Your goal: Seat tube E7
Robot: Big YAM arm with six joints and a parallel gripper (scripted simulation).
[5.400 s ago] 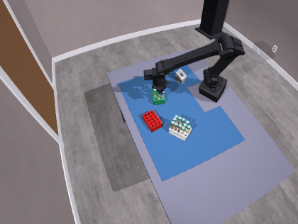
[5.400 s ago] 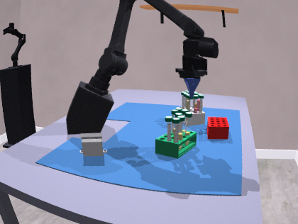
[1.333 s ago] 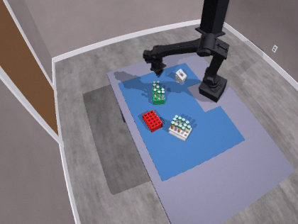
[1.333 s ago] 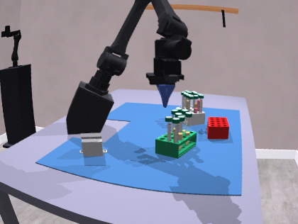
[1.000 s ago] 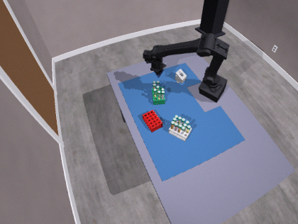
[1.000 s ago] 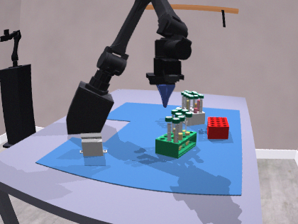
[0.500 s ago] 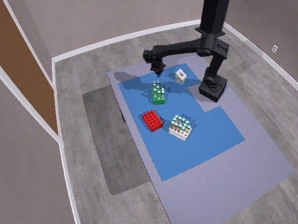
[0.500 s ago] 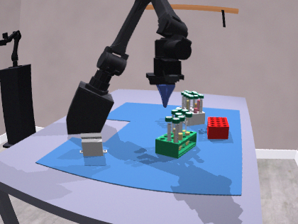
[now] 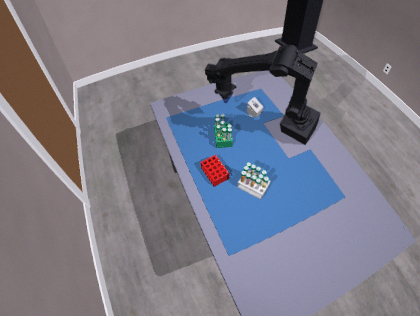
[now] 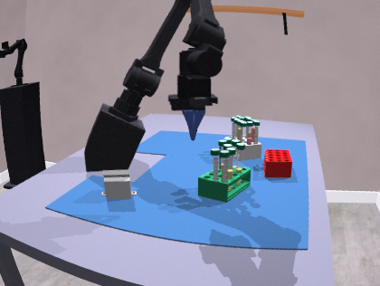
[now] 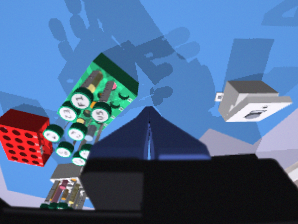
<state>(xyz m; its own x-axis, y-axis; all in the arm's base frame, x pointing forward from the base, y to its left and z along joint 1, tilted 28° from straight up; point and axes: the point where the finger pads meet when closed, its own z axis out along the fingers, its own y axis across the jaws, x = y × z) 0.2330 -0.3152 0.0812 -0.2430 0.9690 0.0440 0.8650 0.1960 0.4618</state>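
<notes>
The grey done button box lies 210 mm behind my hand, 140 mm below it and 30 mm to the left of it. Also, from my hand: green rack ra (140 mm below, 90 mm to the left, 70 mm ahead); then red rack QR (250 mm to the left, 230 mm ahead, 140 mm below); then white rack RB (420 mm to the left, 140 mm below, 120 mm ahead).
</notes>
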